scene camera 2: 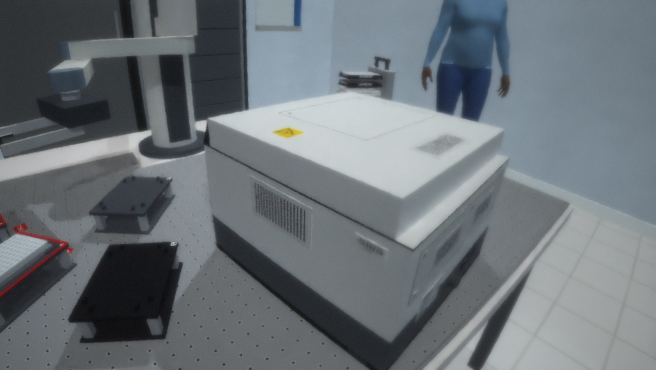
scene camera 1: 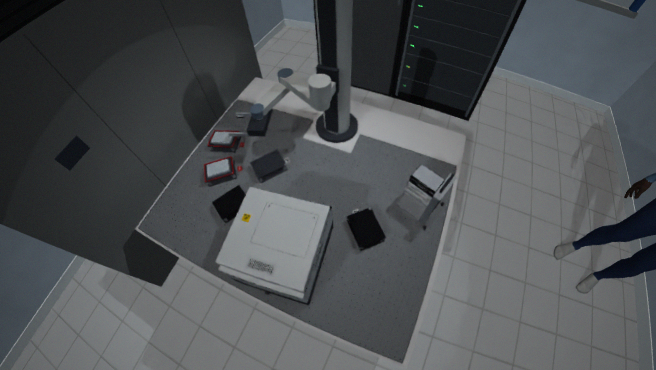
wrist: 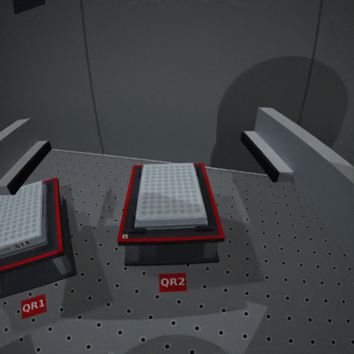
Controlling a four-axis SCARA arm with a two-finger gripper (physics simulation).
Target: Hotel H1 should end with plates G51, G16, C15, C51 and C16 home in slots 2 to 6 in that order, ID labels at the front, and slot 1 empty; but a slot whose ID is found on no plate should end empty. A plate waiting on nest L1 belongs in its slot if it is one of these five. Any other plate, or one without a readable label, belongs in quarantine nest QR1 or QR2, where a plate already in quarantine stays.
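Frame: origin at the arm's base, x ahead, y left, z up, level; centimetres.
Where they show: gripper, between the fingertips: [scene camera 1: 232, 123]; arm's base, origin of its link: [scene camera 2: 176, 145] [scene camera 1: 336, 126].
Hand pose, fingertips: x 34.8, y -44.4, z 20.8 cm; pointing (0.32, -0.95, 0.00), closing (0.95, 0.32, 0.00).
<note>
Things, the pixels of their top centre, and the offset from my fingertips.
- large white instrument, centre of its top: [scene camera 2: 365, 121] [scene camera 1: 273, 234] dy +52.8, dx +45.4, dz +5.9 cm
- black nest, centre of its top: [scene camera 1: 366, 226] dy +82.2, dx +20.8, dz -14.1 cm
My gripper [scene camera 1: 239, 124] [wrist: 143, 125] is open with nothing between its fingers, above the table at the left. In the wrist view, nest QR2 [wrist: 128, 215] is ahead between and below the fingers. A pale plate [wrist: 171, 195] [scene camera 1: 223, 138] sits in it, with no readable label on its near face. Nest QR1 [wrist: 60, 235] is at the left and holds a pale plate [wrist: 21, 215] [scene camera 1: 219, 167] [scene camera 2: 22, 254] whose front label appears to read G15. What looks like hotel H1 [scene camera 1: 436, 202] [scene camera 2: 388, 82] stands at the far right, with plates stacked in it; their IDs and slots are unreadable. L1's label does not show.
A large white instrument [scene camera 1: 280, 240] [scene camera 2: 310, 175] stands mid-table. Dark nests stand left of it, one grey [scene camera 1: 269, 165] [scene camera 2: 132, 194] and one black [scene camera 1: 230, 202] [scene camera 2: 127, 280]. Another black nest [scene camera 1: 366, 228] is at its right. A dark wall panel [wrist: 165, 75] rises behind QR1 and QR2.
</note>
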